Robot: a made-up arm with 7 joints. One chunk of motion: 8 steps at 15 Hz.
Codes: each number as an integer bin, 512 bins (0 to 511) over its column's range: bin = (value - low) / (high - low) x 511, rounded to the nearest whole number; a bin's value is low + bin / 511 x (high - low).
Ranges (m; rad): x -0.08..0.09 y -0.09..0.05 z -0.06..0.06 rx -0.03..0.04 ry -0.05..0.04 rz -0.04..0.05
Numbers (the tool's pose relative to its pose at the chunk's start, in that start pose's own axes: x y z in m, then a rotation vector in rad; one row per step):
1: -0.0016 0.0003 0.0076 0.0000 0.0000 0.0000
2: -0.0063 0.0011 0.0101 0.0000 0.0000 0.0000
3: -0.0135 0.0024 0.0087 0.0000 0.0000 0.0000
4: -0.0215 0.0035 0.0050 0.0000 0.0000 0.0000
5: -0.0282 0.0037 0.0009 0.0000 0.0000 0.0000
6: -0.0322 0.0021 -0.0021 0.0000 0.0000 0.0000
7: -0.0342 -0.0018 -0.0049 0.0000 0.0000 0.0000
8: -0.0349 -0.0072 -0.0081 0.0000 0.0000 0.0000
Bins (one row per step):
1: 236 330 288 219 284 227
2: 222 333 299 219 284 227
3: 200 337 293 219 284 227
4: 176 341 277 219 284 227
5: 156 342 259 219 284 227
6: 144 336 247 219 284 227
7: 138 322 235 219 284 227
8: 136 302 221 219 284 227

